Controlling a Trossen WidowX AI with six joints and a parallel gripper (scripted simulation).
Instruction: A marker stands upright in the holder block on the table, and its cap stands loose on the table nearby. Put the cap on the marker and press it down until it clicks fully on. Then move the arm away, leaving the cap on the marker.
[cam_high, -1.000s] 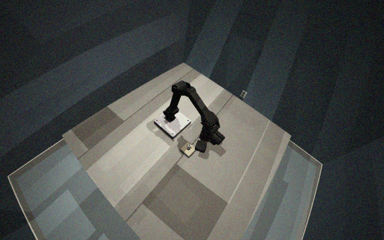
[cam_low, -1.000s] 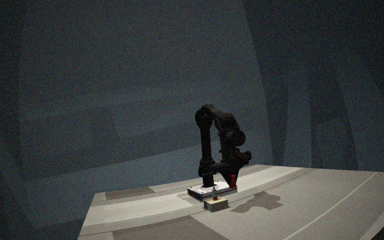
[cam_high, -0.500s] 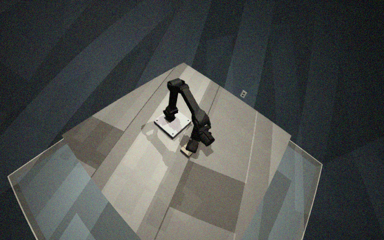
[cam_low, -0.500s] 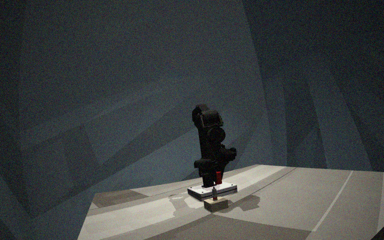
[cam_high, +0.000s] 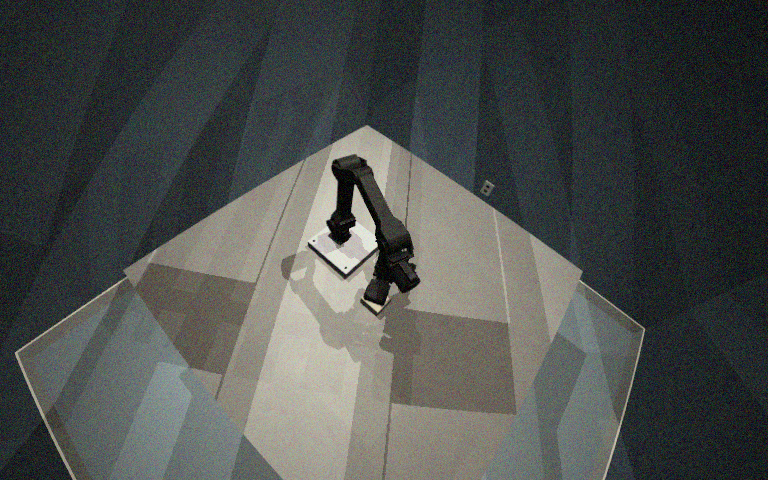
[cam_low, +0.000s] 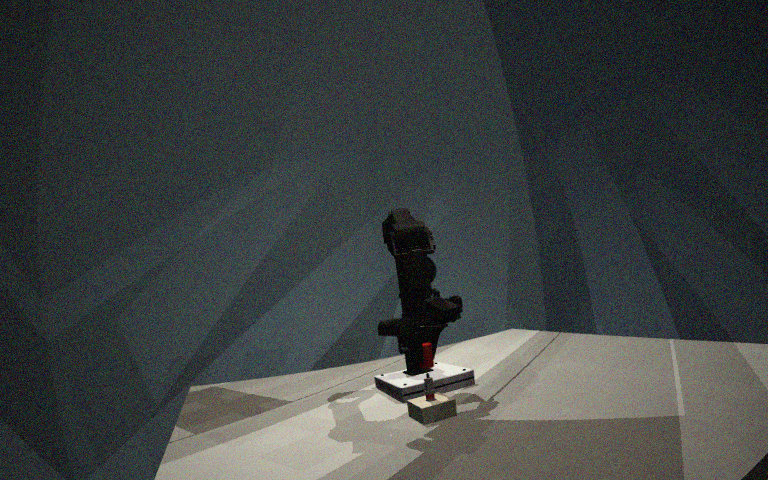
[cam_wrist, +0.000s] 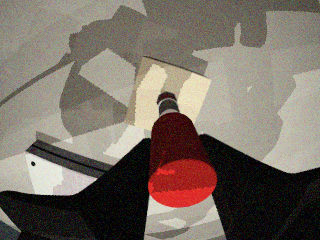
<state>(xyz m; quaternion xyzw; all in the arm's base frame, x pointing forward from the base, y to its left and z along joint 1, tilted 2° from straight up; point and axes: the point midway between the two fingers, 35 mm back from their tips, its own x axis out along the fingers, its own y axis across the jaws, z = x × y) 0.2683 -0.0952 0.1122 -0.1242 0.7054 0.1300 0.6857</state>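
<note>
My gripper tip is 100 mm above the holder block. Also, from my gripper tip: red cap: 10 mm above.
</note>
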